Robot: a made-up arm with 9 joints.
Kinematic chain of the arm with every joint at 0, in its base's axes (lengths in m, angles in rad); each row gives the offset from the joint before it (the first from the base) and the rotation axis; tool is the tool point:
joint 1: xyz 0 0 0.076 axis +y
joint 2: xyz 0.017 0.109 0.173 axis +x
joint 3: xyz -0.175 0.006 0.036 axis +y
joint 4: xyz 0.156 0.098 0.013 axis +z
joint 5: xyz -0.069 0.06 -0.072 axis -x
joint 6: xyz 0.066 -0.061 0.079 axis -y
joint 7: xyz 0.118 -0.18 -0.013 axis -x
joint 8: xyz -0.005 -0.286 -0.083 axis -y
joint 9: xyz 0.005 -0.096 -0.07 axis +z
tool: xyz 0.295 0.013 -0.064
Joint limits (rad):
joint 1: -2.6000..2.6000
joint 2: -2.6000..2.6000
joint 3: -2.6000..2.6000
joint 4: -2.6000..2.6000
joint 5: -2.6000..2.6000
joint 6: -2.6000..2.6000
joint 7: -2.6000..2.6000
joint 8: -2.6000..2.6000
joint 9: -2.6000..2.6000
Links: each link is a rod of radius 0.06 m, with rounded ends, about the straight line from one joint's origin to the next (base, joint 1, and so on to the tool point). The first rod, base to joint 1, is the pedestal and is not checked.
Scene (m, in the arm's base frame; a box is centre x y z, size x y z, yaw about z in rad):
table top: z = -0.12
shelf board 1: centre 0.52 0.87 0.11 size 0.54 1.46 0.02 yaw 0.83
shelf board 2: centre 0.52 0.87 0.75 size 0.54 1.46 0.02 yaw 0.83
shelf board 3: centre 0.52 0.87 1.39 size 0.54 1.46 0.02 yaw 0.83
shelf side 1: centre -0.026 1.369 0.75 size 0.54 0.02 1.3 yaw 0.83
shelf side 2: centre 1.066 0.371 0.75 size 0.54 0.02 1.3 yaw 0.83
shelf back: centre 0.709 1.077 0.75 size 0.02 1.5 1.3 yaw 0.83
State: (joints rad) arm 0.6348 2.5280 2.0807 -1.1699 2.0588 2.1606 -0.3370 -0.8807 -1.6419
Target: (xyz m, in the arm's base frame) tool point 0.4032 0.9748 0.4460
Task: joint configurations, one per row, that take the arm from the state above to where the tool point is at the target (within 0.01 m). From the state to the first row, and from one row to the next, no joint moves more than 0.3 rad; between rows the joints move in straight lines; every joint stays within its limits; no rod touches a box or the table.
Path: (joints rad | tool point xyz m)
1: 0.3623 2.5640 2.1260 -1.1179 1.9411 2.1349 -0.1854 -0.9365 -1.8398 | 0.4097 0.5152 1.0551
2: 0.0898 2.6000 2.1713 -1.0660 1.8233 2.1093 -0.0338 -0.9923 -2.0378 | 0.2834 0.3862 1.0350
3: 0.0528 2.6000 2.2336 -1.2163 1.7561 1.9043 -0.3237 -0.8999 -2.2252 | 0.1518 0.5681 0.9208
4: 0.0157 2.6000 2.2959 -1.3667 1.6889 1.6993 -0.6136 -0.8075 -2.4126 | 0.0837 0.6625 0.6979
5: -0.0213 2.6000 2.3583 -1.5171 1.6216 1.4944 -0.9035 -0.7151 -2.6000 | 0.0793 0.6206 0.4460
6: 0.1583 2.5018 2.2616 -1.4948 1.6931 1.6240 -0.7922 -0.7580 -2.3656 | 0.1450 0.7341 0.4700
7: 0.3380 2.4037 2.1650 -1.4724 1.7646 1.7536 -0.6808 -0.8009 -2.1312 | 0.2205 0.8323 0.4833
8: 0.5176 2.3055 2.0683 -1.4501 1.8361 1.8832 -0.5694 -0.8438 -1.8968 | 0.3079 0.9128 0.4782
9: 0.6972 2.2073 1.9717 -1.4277 1.9075 2.0129 -0.4581 -0.8867 -1.6625 | 0.4032 0.9748 0.4460

